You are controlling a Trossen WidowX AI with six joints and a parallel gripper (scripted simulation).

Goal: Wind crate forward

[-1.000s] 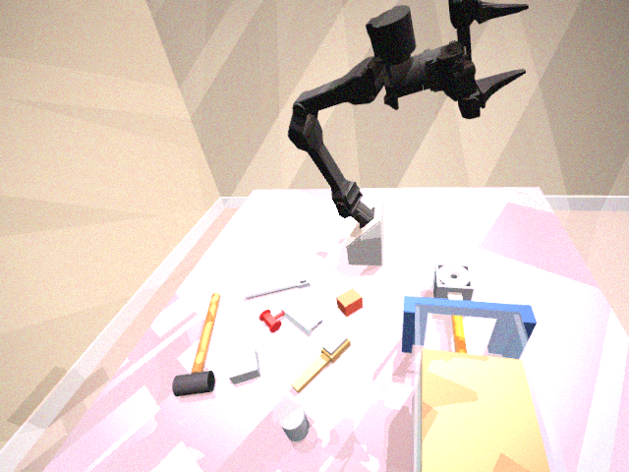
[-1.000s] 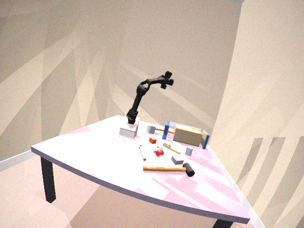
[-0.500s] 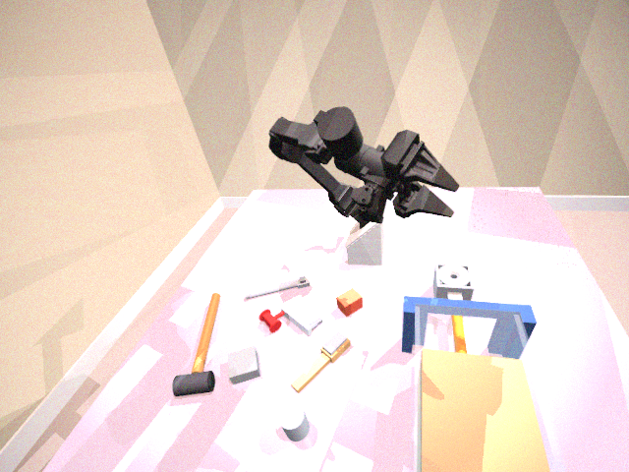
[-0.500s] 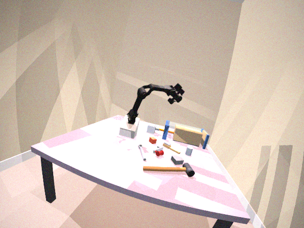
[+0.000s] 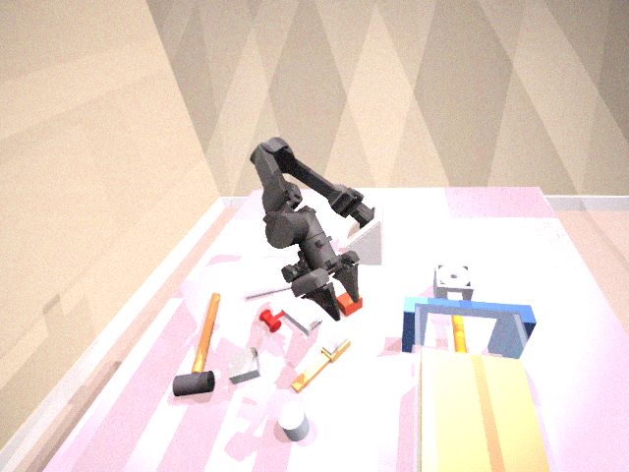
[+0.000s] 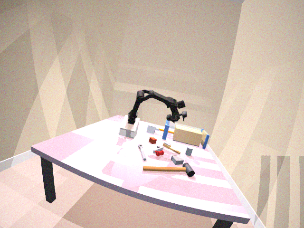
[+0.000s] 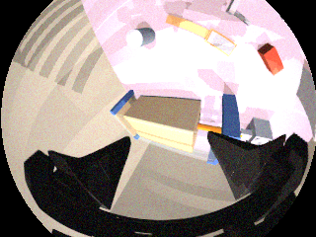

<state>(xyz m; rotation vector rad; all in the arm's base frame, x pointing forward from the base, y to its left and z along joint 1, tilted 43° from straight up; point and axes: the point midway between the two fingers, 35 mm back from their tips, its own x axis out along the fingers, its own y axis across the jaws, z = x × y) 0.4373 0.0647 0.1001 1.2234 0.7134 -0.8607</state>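
Now: gripper tip 140 mm past the crank handle, 200 mm to the left of it and 230 mm above it. From my gripper tip the other things lie so: brush: 30 mm behind, 90 mm to the right, 230 mm below; then frame: 100 mm behind, 240 mm to the left, 140 mm below; then clear-panelled cubby: 140 mm ahead, 230 mm to the left, 130 mm below.
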